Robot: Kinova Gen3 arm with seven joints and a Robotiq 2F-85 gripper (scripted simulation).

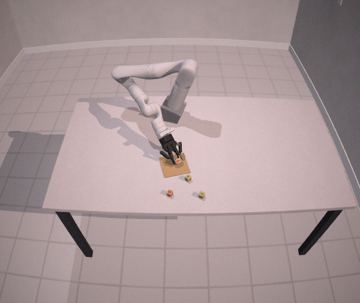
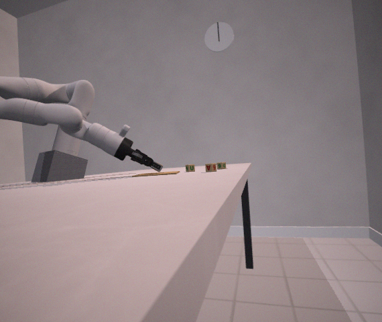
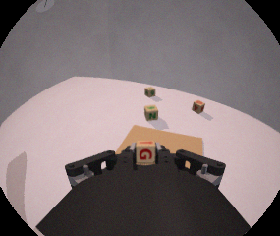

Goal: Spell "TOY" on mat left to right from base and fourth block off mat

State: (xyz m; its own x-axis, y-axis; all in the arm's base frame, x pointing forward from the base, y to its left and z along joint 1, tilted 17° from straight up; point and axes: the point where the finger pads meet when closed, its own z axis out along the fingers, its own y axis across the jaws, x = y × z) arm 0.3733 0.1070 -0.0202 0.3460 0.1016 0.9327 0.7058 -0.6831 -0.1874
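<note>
Now: the mat 30 mm below my hand, 10 mm to the right of it and 10 mm ahead of it.
</note>
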